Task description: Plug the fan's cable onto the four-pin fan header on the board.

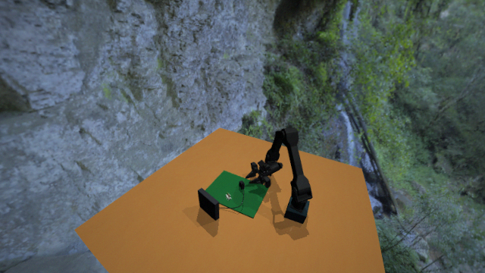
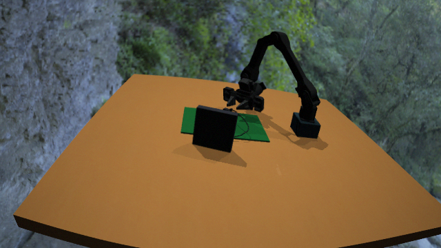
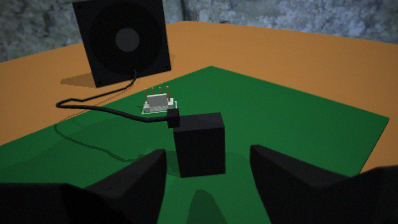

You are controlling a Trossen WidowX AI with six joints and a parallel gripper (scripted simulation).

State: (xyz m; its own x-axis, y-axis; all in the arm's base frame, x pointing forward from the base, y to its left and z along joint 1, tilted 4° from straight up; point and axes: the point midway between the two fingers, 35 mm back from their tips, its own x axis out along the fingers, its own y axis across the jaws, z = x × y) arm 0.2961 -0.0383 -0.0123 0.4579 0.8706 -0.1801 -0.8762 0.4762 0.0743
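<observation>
My gripper tip is now 1 cm short of the black plug, 3 cm to the right of it and 2 cm above it. The rest, counted from my gripper tip: white four-pin fan header (2 cm ahead, 14 cm to the left, 4 cm below); black fan (3 cm ahead, 26 cm to the left, 2 cm above); green board (2 cm ahead, 7 cm to the left, 6 cm below).
</observation>
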